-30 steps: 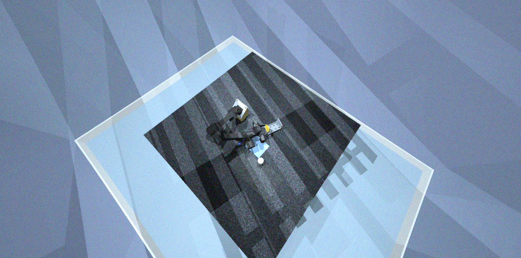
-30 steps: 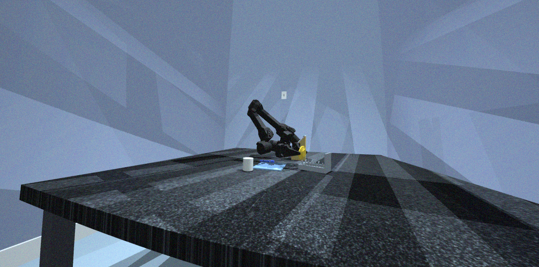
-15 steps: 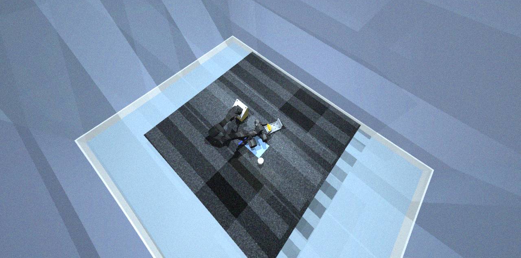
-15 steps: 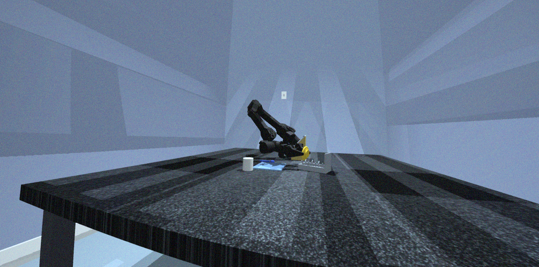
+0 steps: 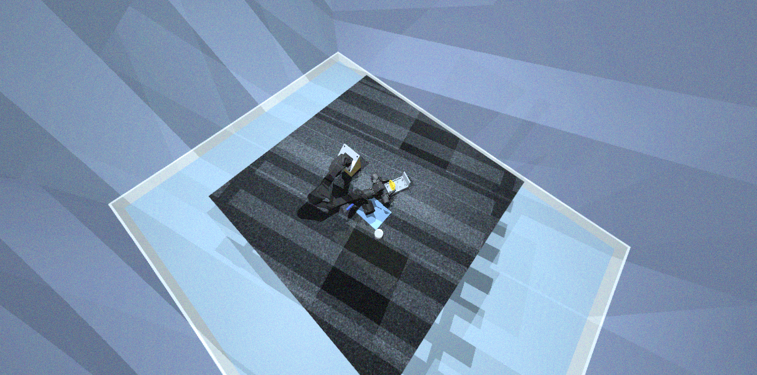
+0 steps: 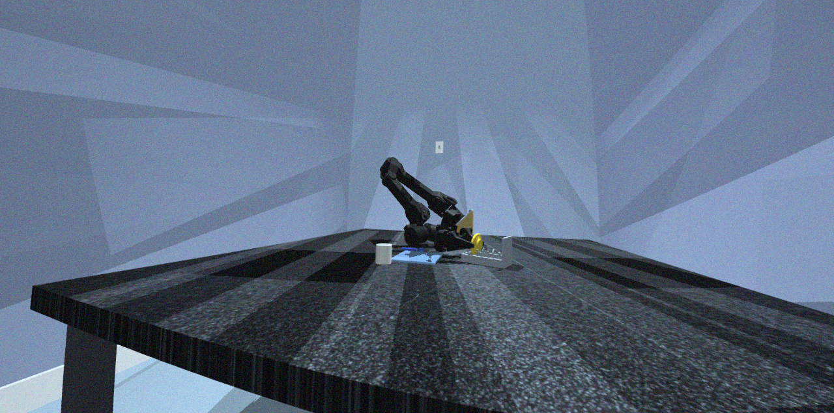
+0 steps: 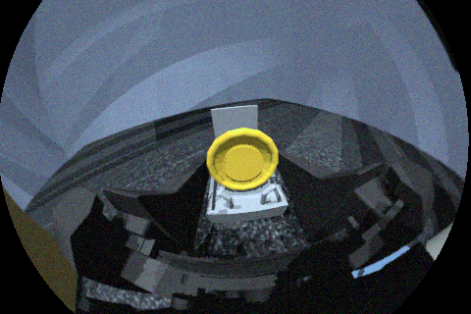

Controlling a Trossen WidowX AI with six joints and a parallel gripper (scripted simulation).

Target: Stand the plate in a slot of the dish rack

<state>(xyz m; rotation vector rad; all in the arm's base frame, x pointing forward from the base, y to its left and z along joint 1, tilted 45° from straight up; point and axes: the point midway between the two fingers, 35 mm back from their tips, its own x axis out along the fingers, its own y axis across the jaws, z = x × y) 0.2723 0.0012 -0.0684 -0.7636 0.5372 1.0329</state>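
Now: the yellow plate 1 cm to the right of my gripper tip. Also, from my gripper tip: light blue mat (18 cm to the right, 5 cm below, 1 cm ahead); grey dish rack (3 cm below, 2 cm to the left, 1 cm ahead); white cup (26 cm to the right, 11 cm ahead, 2 cm below).
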